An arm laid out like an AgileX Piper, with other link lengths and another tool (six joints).
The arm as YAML. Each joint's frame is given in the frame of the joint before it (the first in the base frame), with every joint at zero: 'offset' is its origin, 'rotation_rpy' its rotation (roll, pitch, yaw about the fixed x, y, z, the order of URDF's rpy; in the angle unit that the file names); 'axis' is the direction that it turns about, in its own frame. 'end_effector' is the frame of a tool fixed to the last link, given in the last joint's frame.
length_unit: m
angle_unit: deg
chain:
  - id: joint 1
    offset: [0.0, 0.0, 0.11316]
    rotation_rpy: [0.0, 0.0, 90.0]
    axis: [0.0, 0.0, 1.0]
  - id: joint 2
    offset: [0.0, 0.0, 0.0]
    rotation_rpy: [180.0, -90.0, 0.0]
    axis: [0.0, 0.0, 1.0]
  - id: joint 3
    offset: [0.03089, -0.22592, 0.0]
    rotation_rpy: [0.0, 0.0, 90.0]
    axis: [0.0, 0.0, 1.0]
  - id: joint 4
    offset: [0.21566, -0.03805, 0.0]
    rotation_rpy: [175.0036, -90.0, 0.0]
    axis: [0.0, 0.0, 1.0]
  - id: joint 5
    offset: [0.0, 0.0, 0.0]
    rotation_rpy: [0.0, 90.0, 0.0]
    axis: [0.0, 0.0, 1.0]
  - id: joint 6
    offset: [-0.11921, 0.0, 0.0]
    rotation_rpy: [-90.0, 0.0, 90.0]
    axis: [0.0, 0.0, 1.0]
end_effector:
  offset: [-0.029, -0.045, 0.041]
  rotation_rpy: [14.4, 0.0, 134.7]
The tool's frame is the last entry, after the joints.
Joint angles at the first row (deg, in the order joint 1, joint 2, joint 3, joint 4, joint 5, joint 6):
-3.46, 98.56, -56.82, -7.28, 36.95, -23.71
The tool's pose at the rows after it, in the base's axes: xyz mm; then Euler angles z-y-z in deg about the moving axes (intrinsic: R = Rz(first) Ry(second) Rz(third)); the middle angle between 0 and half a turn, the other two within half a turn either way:
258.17, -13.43, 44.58, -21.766, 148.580, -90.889
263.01, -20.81, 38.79, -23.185, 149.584, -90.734
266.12, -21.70, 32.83, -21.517, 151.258, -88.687
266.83, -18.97, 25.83, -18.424, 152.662, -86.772
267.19, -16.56, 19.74, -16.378, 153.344, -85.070
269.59, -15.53, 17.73, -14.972, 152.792, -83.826
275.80, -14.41, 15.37, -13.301, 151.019, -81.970
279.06, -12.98, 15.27, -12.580, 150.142, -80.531
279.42, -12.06, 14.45, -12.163, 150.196, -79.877
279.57, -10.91, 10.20, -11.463, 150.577, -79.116
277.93, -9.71, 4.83, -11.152, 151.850, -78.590
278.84, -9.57, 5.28, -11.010, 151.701, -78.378
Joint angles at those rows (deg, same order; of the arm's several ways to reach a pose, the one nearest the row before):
-5.35, 100.84, -58.82, -8.27, 36.96, -23.20
-7.07, 103.41, -60.64, -7.59, 37.11, -23.83
-8.05, 105.84, -62.22, -4.92, 37.44, -26.46
-8.13, 107.81, -62.84, -2.49, 37.16, -29.55
-8.13, 109.15, -62.85, -0.91, 36.34, -31.13
-8.13, 109.57, -62.84, 0.00, 35.29, -32.05
-8.13, 110.06, -62.85, 1.23, 32.96, -32.95
-8.13, 110.12, -62.84, 2.15, 31.96, -33.06
-8.13, 110.32, -62.84, 2.69, 31.80, -33.29
-8.13, 111.23, -62.84, 3.49, 31.26, -33.92
-8.13, 112.49, -63.03, 4.00, 31.45, -34.12
-8.13, 112.50, -63.19, 4.15, 31.45, -34.18

